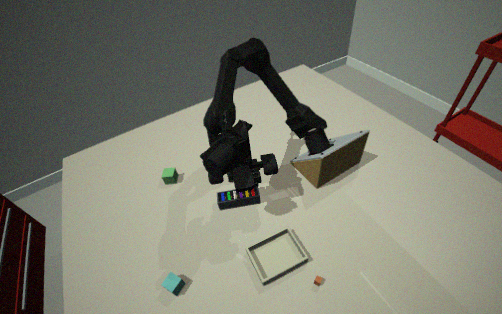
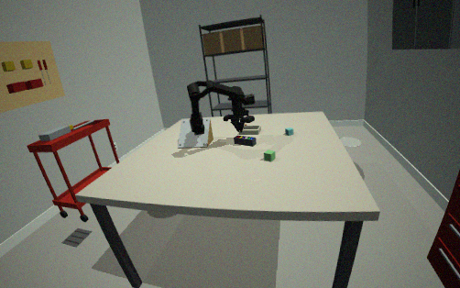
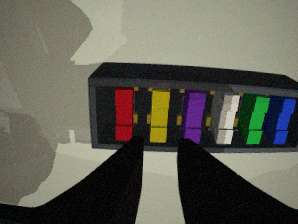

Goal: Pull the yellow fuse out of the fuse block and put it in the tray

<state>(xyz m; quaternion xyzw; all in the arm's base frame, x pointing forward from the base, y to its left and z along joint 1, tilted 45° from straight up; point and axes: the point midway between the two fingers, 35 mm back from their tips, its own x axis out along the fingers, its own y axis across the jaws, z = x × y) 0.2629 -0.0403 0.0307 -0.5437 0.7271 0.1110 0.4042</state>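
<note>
Right now the yellow fuse is 50 mm below my gripper tip. The rest, counted from my gripper tip: green fuse: 50 mm ahead, 30 mm to the right, 50 mm below; tray: 50 mm ahead, 200 mm to the left, 70 mm below.
</note>
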